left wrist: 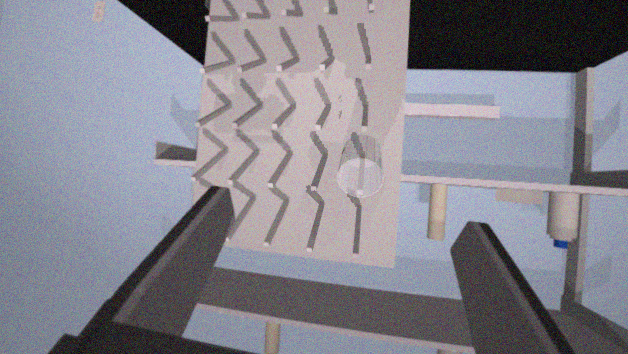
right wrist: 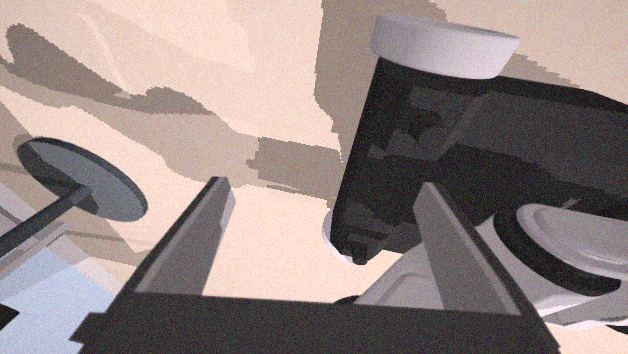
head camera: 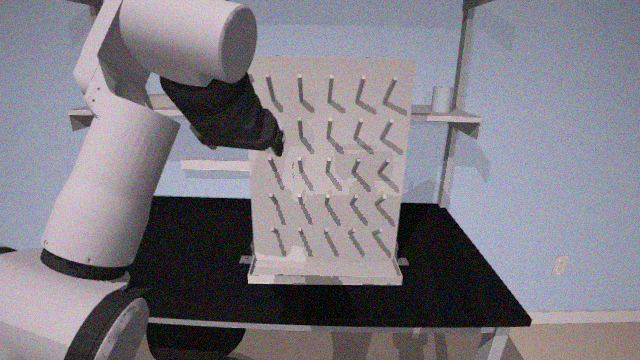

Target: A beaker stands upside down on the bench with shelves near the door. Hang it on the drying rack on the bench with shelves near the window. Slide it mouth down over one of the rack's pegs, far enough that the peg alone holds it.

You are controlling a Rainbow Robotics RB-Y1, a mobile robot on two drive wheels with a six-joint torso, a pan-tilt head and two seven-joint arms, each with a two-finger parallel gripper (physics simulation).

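Places are measured from the robot's base along level axes (x right, y ahead, z up), in millimetres.
Where they show: left gripper, fingertip midpoint: (left wrist: 342,219) (head camera: 246,147); right gripper, fingertip midpoint: (right wrist: 322,191).
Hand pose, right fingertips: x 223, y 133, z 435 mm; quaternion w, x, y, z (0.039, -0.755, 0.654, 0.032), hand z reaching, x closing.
Note:
Things, the pixels of their top centre, and the offset from my right fingertips. "pt": a spot on its surface instead. Level surfaces: height alone.
- clear beaker at its top centre: (left wrist: 358,196) dx -354, dy +862, dz +822 mm
- black bench at its surface level: dz +329 mm
- pale cup-like vessel at a spot on its surface: (head camera: 442,99) pt dx +213, dy +1224, dz +833 mm
The clear beaker (left wrist: 361,167) sits over a peg in the rack's outermost column in the left wrist view, its open mouth toward the camera and the peg visible through its wall. The pale drying rack (head camera: 325,67) (left wrist: 382,230) stands upright on the black bench (head camera: 465,280). My left gripper (head camera: 281,144) (left wrist: 342,219) is open and empty, back from the beaker, with clear space between its fingers and the glass. In the head camera the beaker does not show; the gripper and wrist cover that part of the rack. My right gripper (right wrist: 322,191) is open and empty, above the floor.
A wall shelf (head camera: 465,118) behind the rack holds a pale cup-like vessel (head camera: 442,99). Bottles and other vessels stand on shelves in the left wrist view. A round dark disc on a post (right wrist: 117,185) and the robot's dark base (right wrist: 400,130) show near the right gripper.

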